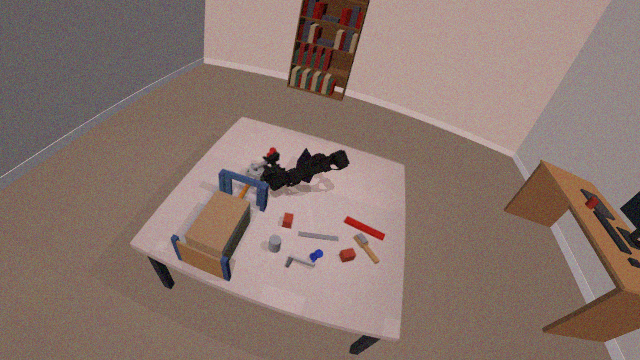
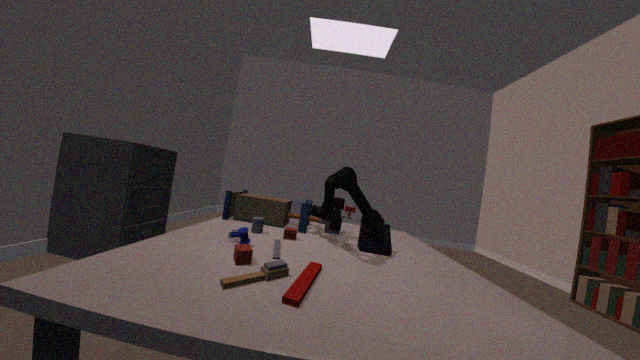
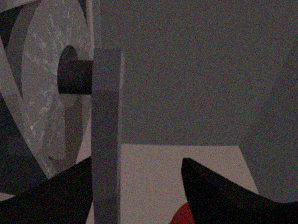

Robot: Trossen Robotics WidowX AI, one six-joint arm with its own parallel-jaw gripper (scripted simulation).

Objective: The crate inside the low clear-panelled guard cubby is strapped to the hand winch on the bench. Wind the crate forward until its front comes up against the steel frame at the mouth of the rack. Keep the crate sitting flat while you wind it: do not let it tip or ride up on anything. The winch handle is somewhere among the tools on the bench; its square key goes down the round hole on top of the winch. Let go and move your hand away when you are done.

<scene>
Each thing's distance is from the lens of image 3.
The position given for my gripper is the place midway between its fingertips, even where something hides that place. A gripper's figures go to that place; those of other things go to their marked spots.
my gripper (image 3: 140, 164): 10 cm
winch (image 3: 49, 126): 8 cm
</scene>
